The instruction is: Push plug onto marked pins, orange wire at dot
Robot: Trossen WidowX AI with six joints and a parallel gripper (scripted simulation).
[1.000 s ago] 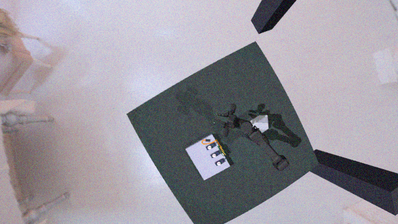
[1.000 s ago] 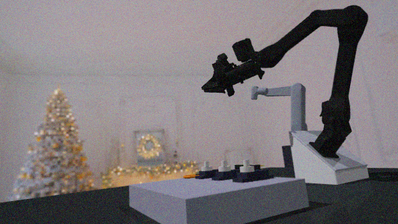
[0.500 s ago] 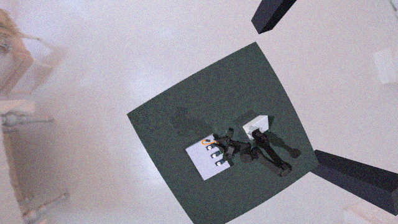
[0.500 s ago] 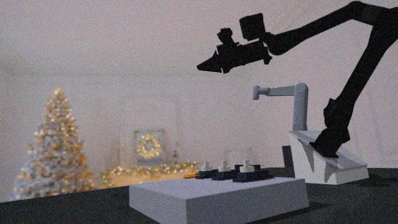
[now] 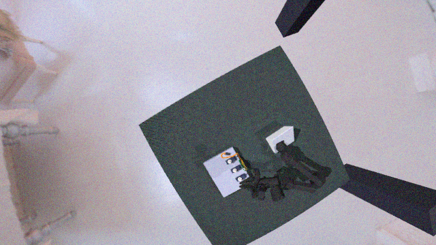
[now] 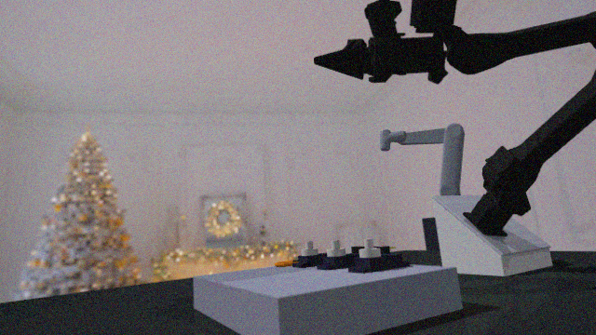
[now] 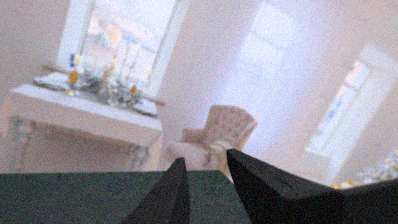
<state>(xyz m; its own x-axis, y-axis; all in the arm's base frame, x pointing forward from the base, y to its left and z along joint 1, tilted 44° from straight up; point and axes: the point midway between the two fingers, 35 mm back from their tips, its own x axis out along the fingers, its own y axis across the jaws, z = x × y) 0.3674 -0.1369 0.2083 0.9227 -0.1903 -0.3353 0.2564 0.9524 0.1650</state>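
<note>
The red dot lies 310 mm below my gripper tip, 70 mm behind it and 30 mm to the left of it. The rest, counted from my gripper tip: holder 350 mm below, 90 mm ahead, 10 mm to the left.
</note>
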